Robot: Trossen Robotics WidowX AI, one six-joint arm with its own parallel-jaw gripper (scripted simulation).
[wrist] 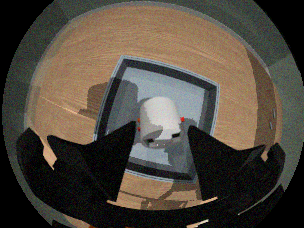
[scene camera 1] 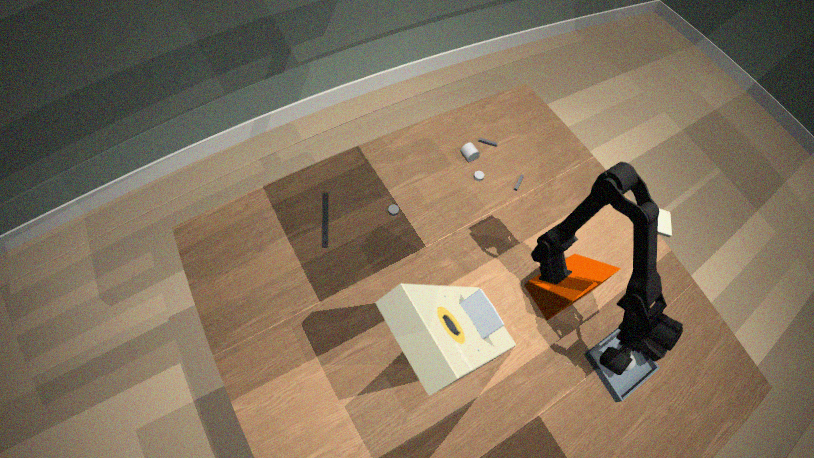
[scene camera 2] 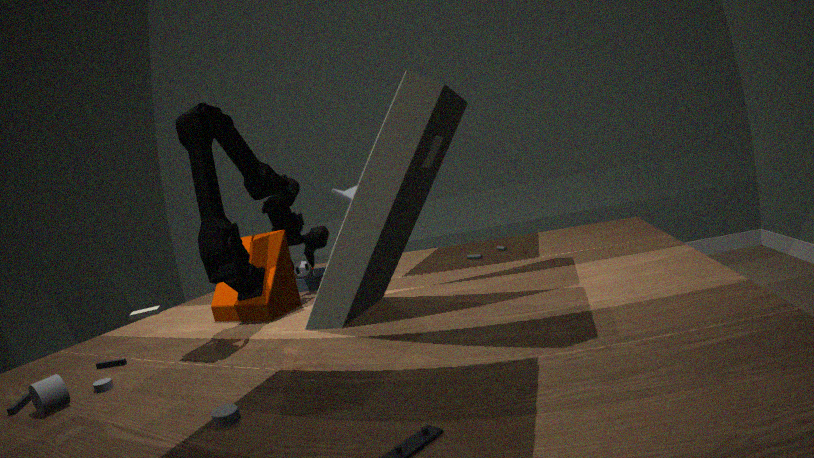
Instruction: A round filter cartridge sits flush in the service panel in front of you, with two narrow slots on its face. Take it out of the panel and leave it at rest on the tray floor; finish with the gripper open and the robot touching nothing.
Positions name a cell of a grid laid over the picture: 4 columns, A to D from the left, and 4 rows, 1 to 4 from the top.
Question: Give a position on a cream service panel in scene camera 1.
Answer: At C3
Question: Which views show my gripper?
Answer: The wrist view, scene camera 1 and scene camera 2: all of them.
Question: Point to a round filter cartridge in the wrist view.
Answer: C3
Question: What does my gripper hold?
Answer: Nothing.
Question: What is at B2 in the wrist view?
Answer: A grey tray.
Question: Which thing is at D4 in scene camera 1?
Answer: A grey tray.
